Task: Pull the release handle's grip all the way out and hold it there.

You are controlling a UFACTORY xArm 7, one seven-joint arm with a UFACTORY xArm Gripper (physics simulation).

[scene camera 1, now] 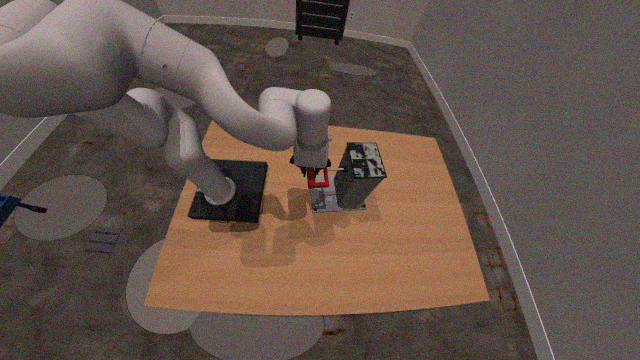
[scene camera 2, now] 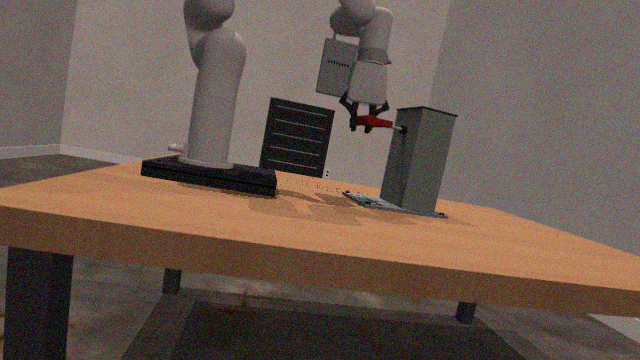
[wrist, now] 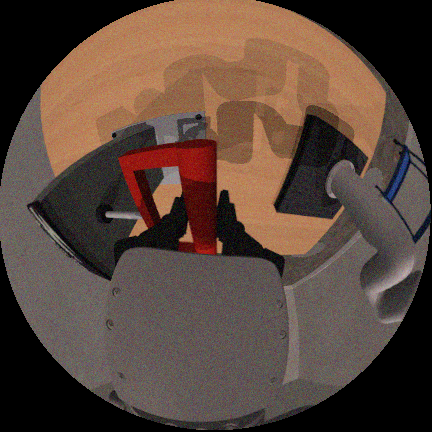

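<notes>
The release handle's red grip [scene camera 1: 318,184] [scene camera 2: 376,121] [wrist: 198,167] is a frame with a thick outer bar. It stands out from the tall grey-green housing [scene camera 1: 357,189] [scene camera 2: 431,160] [wrist: 75,205] on a thin pale rod [scene camera 1: 336,169] [scene camera 2: 397,128] [wrist: 122,215], with a stretch of rod showing between them. My gripper [scene camera 1: 311,174] [scene camera 2: 360,128] [wrist: 204,198] points down and is shut on the grip's outer bar, one black finger on each side of it. The far end of the bar is partly hidden by the gripper body in the wrist view.
The housing stands on a grey base plate [scene camera 1: 322,204] [scene camera 2: 371,201] on the wooden table [scene camera 1: 350,260] [scene camera 2: 250,220] [wrist: 215,25]. The arm's black base [scene camera 1: 250,192] [scene camera 2: 255,184] [wrist: 296,185] is on the opposite side of the gripper. A dark drawer cabinet [scene camera 1: 322,20] [scene camera 2: 298,135] stands beyond the table.
</notes>
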